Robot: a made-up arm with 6 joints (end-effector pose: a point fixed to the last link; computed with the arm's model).
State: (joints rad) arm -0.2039 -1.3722 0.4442 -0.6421 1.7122 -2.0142
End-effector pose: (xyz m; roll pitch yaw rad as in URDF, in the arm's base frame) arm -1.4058 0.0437 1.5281 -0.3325 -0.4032 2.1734
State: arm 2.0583 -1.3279 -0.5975 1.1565 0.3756 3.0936
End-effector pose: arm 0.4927 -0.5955 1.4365 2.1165 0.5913 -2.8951
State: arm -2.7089 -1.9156 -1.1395 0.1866 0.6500 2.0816
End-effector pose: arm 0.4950 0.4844 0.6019 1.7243 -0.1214 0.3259
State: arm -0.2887 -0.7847 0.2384 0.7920 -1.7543 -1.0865
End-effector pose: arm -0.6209 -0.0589 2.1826 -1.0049 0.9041 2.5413
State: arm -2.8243 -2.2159 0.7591 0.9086 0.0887 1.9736
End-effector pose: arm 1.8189 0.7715 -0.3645 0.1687 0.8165 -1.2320
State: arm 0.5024 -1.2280 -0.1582 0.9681 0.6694 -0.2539
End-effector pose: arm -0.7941 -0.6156 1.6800 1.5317 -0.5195 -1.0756
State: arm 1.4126 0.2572 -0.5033 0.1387 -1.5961 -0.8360
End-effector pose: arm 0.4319 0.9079 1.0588 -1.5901 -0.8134 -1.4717
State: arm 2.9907 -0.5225 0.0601 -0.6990 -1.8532 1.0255
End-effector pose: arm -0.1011 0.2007 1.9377 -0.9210 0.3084 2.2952
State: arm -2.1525 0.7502 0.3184 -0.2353 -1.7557 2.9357
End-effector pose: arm -1.0976 -1.2298 0.9612 -0.9300 0.2272 -1.3027
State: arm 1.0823 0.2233 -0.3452 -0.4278 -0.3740 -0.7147
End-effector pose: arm 0.7057 0.7398 1.1635 -1.7666 0.6229 -2.1732
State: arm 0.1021 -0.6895 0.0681 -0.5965 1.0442 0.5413
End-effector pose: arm -0.1608 -0.2507 1.9446 1.9287 0.4350 -1.0153
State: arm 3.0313 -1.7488 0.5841 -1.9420 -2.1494 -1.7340
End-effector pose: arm 1.7884 -0.2288 0.9510 -1.2641 0.8697 1.6170
